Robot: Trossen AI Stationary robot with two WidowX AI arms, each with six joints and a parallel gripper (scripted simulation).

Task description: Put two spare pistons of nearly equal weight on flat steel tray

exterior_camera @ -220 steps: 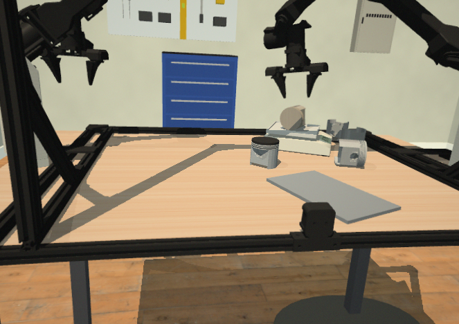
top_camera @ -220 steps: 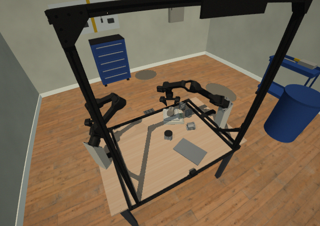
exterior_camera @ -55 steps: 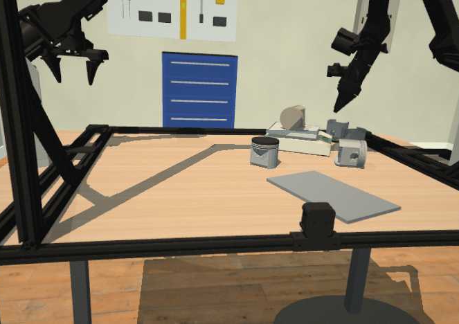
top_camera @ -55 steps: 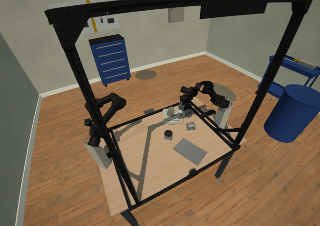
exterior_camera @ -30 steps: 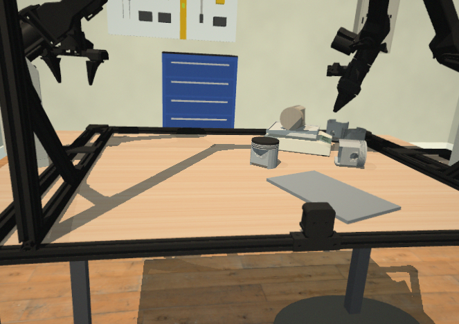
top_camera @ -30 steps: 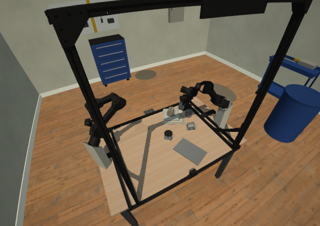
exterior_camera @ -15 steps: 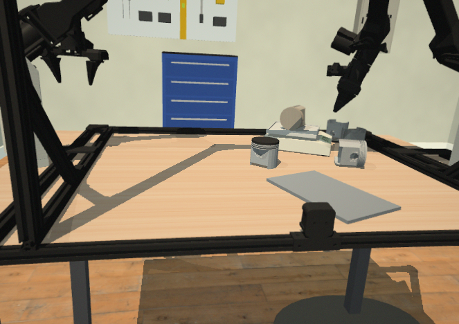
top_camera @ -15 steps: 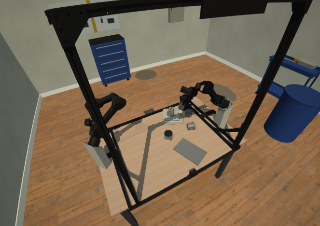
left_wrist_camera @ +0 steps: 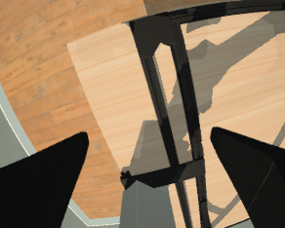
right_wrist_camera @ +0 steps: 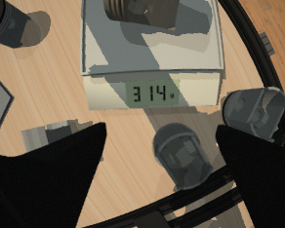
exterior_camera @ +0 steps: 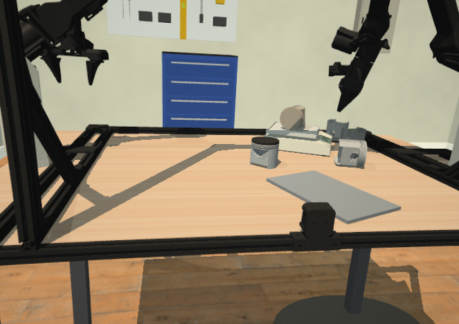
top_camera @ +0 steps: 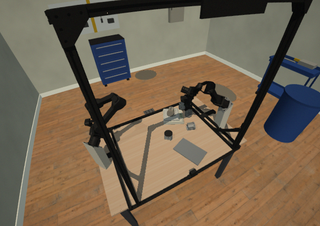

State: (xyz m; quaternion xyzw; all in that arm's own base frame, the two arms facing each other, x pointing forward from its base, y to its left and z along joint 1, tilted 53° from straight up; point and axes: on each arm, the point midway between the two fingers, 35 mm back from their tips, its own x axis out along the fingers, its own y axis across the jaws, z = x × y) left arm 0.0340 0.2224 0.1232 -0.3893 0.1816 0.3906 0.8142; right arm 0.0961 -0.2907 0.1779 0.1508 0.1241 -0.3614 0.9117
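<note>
The tan piston lies 14 cm to the left of my right hand, 7 cm below it and 4 cm ahead of it. Round my right hand: white weighing scale (13 cm below, 12 cm to the left, 4 cm ahead); then flat grey steel tray (37 cm behind, 16 cm below, 15 cm to the left); then dark-topped piston (26 cm to the left, 18 cm behind, 12 cm below).
</note>
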